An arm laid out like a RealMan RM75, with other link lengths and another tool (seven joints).
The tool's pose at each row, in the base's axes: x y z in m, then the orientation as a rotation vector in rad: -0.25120 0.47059 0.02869 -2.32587 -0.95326 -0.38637; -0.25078 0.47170 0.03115 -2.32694 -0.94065 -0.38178; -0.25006 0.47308 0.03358 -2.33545 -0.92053 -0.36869; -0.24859 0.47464 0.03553 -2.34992 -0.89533 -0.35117; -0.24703 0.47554 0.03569 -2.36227 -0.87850 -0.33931; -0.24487 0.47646 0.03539 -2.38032 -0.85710 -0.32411
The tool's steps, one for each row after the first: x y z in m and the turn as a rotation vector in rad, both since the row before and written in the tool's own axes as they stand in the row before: 0.00204 -0.00135 -0.00122 0.00276 0.00095 0.01012; 0.00237 -0.00130 -0.00101 0.00047 -0.00462 0.01862; 0.00276 -0.00073 -0.00051 -0.00263 -0.00797 0.02414; 0.00169 0.00044 0.00048 -0.00427 -0.00644 0.01652; 0.00196 0.00100 0.00087 -0.00773 -0.00914 0.02130
